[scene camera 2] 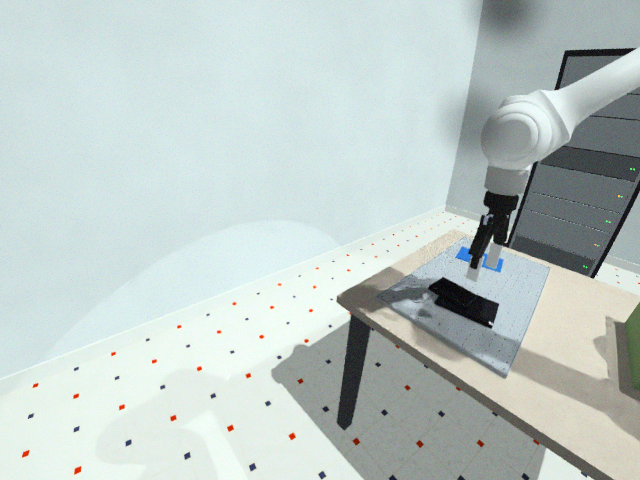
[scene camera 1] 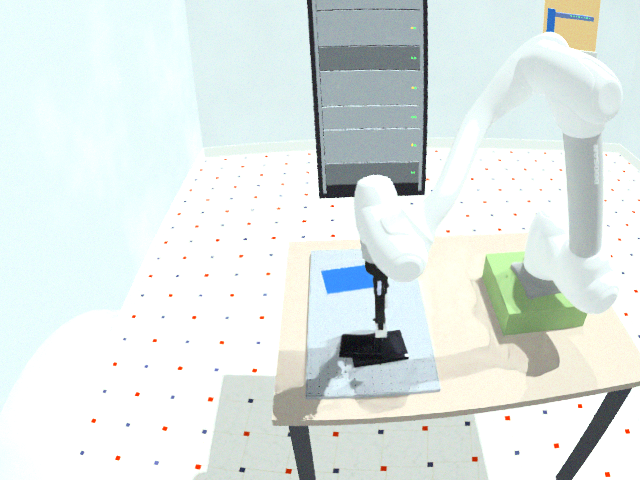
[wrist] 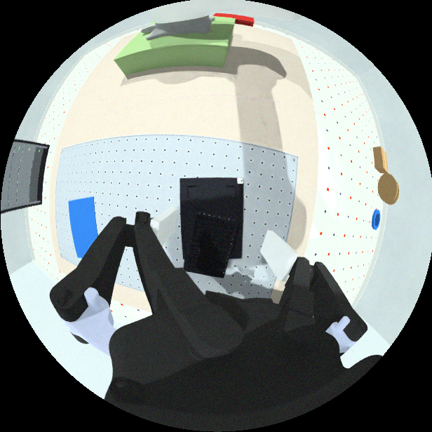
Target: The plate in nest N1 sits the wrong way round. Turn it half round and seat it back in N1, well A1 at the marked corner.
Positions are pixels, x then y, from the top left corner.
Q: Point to a black well plate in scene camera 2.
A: At 450, 291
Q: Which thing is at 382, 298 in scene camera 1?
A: My gripper.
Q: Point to a black nest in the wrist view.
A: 211, 193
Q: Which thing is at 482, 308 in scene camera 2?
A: A black nest.
